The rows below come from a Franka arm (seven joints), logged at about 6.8 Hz.
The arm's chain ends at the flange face. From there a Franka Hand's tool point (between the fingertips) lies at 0.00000 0.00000 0.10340 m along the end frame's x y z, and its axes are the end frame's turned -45 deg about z.
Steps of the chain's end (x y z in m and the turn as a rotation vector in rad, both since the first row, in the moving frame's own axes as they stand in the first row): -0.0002, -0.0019, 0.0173, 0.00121, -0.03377, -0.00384; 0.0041, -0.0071, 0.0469, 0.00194, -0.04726, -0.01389; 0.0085, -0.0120, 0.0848, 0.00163, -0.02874, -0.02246; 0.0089, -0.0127, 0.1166, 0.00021, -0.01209, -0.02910; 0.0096, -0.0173, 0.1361, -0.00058, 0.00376, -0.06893; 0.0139, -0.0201, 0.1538, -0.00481, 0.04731, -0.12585; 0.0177, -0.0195, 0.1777, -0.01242, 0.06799, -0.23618; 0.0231, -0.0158, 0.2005, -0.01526, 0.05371, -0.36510
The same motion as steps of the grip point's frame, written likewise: -0.0012, -0.0040, 0.0172, 0.02473, -0.02302, -0.00384; 0.0046, -0.0057, 0.0468, 0.03479, -0.03205, -0.01389; 0.0125, -0.0047, 0.0848, 0.02147, -0.01917, -0.02246; 0.0144, -0.0036, 0.1166, 0.00870, -0.00840, -0.02910; 0.0193, -0.0051, 0.1361, -0.00307, 0.00225, -0.06893; 0.0274, -0.0008, 0.1537, -0.03685, 0.03005, -0.12585; 0.0310, 0.0041, 0.1775, -0.05686, 0.03929, -0.23618; 0.0312, 0.0096, 0.2003, -0.04877, 0.02719, -0.36510
